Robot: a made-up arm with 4 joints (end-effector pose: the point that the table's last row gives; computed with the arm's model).
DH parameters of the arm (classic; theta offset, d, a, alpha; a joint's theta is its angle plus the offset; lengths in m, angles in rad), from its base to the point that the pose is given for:
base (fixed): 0 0 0 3.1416
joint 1: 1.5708 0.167 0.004 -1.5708
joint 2: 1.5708 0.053 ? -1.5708
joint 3: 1.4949 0 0.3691 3.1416
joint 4: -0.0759 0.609 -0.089 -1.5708
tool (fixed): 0 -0.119 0 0
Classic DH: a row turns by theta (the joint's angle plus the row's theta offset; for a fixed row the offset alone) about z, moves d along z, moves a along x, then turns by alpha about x.
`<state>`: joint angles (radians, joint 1 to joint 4).
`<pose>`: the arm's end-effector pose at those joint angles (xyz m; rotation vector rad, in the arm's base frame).
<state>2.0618 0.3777 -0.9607 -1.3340</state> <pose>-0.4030 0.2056 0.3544 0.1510 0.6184 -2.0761</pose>
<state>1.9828 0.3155 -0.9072 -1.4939</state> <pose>-0.4429 0.1808 0.3427 0.3822 0.6886 -1.9911</pose>
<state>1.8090 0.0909 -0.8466 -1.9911</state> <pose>-0.5633 0.1113 0.2926 0.9715 0.8813 -1.6336</pose>
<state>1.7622 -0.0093 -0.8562 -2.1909</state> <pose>-0.6116 0.0874 0.2624 1.1593 0.9448 -1.4597</pose>
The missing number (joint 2, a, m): 0.08
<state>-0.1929 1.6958 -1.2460 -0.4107</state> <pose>-0.0041 0.3676 0.4009 -1.5391 -0.7810 0.8464</pose>
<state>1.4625 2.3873 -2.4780 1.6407</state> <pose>0.6823 0.4856 -0.0597 0.2699 -1.3374 1.8213</pose>
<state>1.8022 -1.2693 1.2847 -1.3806</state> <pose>-0.0931 -0.0831 -0.7838 1.6441 0.8829 0.4900</pose>
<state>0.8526 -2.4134 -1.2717 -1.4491</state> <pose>0.1170 0.2084 -0.8250 2.2213 -0.9194 -0.1841</pose>
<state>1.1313 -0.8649 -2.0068 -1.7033</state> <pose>-0.6618 0.0017 -0.4607 0.6096 -0.7458 -1.1798</pose>
